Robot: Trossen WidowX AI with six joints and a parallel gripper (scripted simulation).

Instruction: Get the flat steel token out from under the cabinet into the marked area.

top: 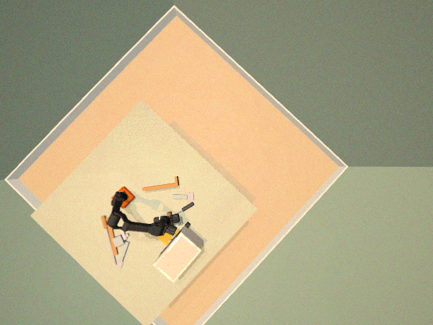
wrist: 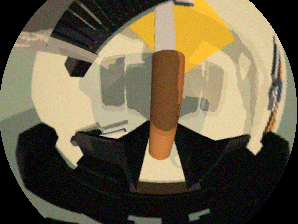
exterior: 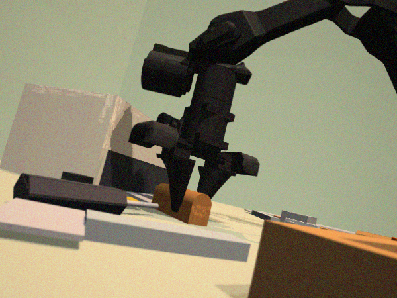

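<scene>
Right now the dark screwdriver is 120 mm to the left of my gripper tip and 20 mm ahead of it. Round my gripper tip: token: 160 mm ahead, 120 mm to the right; then orange stick: 460 mm to the right, 160 mm behind.
</scene>
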